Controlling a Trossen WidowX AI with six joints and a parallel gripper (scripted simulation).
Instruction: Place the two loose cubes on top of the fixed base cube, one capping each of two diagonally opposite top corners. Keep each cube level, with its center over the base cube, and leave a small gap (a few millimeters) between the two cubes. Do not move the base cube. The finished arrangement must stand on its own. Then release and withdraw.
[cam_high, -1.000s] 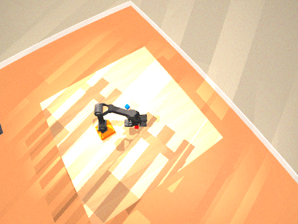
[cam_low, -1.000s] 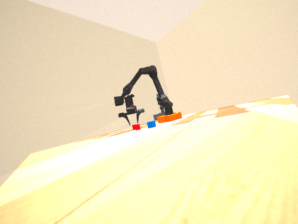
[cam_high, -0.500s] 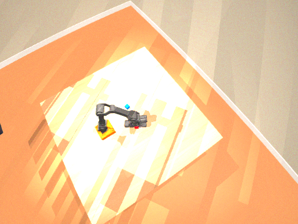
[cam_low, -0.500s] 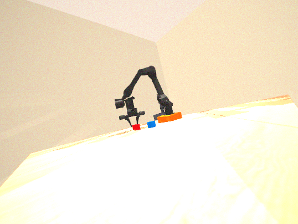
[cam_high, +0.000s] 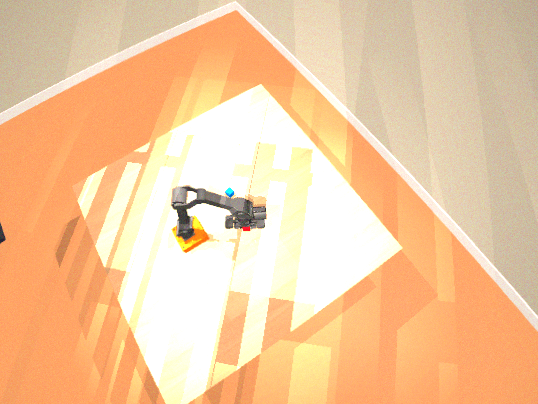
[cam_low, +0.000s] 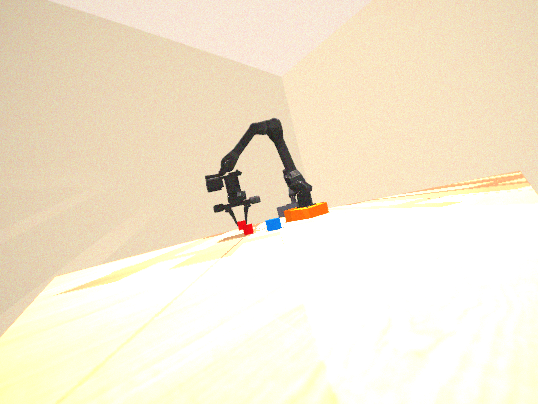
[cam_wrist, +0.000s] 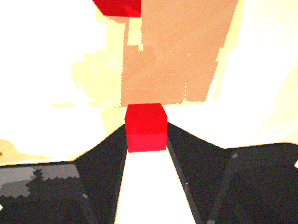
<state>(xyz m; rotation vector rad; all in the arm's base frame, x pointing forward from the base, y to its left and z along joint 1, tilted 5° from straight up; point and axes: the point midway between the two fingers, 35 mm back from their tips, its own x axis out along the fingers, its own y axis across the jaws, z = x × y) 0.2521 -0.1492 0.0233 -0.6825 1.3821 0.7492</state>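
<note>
Right now the blue cube is 4 cm ahead of my gripper tip, 21 cm to the left of it and 2 cm below it.
</note>
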